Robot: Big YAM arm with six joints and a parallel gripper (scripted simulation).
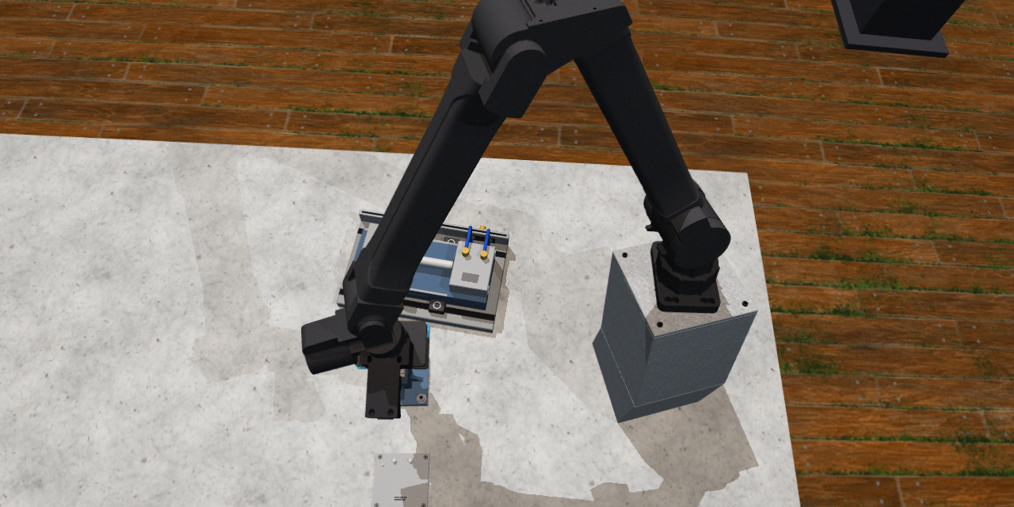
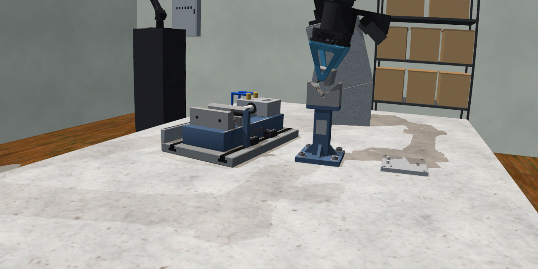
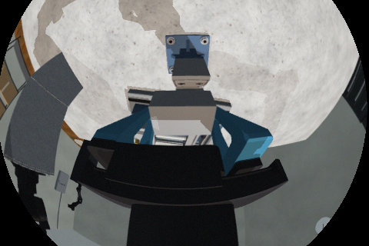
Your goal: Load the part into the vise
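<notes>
My gripper is now 1 cm above the grey part. The rest, counted from my hand: V-block post 12 cm below, 1 cm ahead; work stop 16 cm to the right, 8 cm below, 7 cm ahead; blue work-stop post 14 cm to the right, 12 cm below, 7 cm ahead.
</notes>
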